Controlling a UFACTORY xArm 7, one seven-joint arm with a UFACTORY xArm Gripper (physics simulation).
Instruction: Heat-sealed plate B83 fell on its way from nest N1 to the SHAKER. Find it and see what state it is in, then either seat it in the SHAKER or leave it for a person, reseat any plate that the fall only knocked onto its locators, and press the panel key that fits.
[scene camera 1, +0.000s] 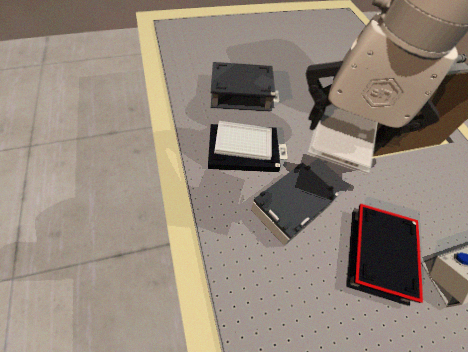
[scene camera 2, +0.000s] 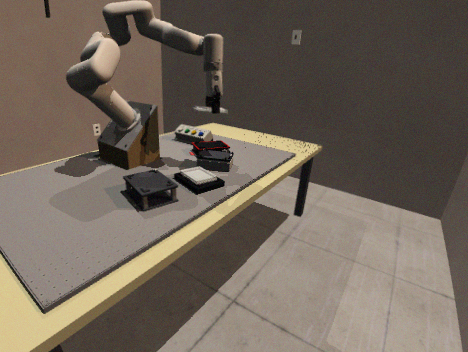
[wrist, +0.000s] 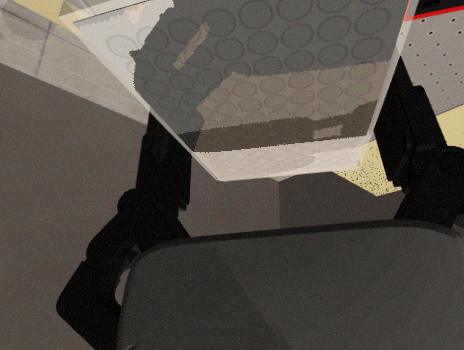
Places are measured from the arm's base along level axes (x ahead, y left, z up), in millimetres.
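Where they show: gripper, fingertip midpoint: (scene camera 1: 342, 134) (scene camera 2: 212, 112) (wrist: 269, 102); arm's base, origin of the base link: (scene camera 2: 129, 120).
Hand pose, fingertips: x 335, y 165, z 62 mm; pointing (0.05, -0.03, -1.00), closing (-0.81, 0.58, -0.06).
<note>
Things, the pixels of their top centre, and the offset from my fingertips. "spot": a spot on its surface instead.
- clear plate, middle of its top: (wrist: 268, 135) (scene camera 1: 350, 120) (scene camera 2: 210, 106) dx -5, dy -7, dz +23 mm
- white fine-welled plate, middle of its top: (scene camera 1: 244, 137) (scene camera 2: 198, 172) dx +77, dy -176, dz -192 mm
- black nest, middle of its top: (scene camera 1: 244, 143) (scene camera 2: 198, 175) dx +77, dy -172, dz -209 mm
- angled dark-topped device, surface spot: (scene camera 1: 295, 202) spot: dx +31, dy +13, dz -180 mm
- panel, middle of its top: (scene camera 2: 193, 127) dx -307, dy +223, dz -151 mm
- red-rimmed black platform, middle of its top: (scene camera 1: 390, 248) (scene camera 2: 210, 143) dx -117, dy +142, dz -189 mm
My gripper (scene camera 1: 347, 131) (scene camera 2: 215, 109) (wrist: 269, 102) is shut on a clear plate (scene camera 1: 345, 146) (scene camera 2: 200, 108) (wrist: 280, 45) with rows of round wells, held roughly level above the table. No label on it is readable. A white fine-welled plate (scene camera 1: 244, 140) (scene camera 2: 199, 175) rests slightly askew on a black nest (scene camera 1: 217, 162) (scene camera 2: 200, 188). The angled dark-topped device (scene camera 1: 295, 202) (scene camera 2: 215, 162), with two white bars at one edge, stands below my gripper with no plate on it; its name does not show. A panel (scene camera 1: 450, 277) (scene camera 2: 186, 137) carries coloured keys, including a blue one.
A raised dark stand (scene camera 1: 243, 77) (scene camera 2: 150, 180) is beyond the white plate's nest. A red-rimmed black platform (scene camera 1: 387, 252) (scene camera 2: 211, 145) stands between the angled device and the panel. The brown arm base (scene camera 1: 430, 120) (scene camera 2: 140, 147) is behind the gripper. Yellow edging borders the table.
</note>
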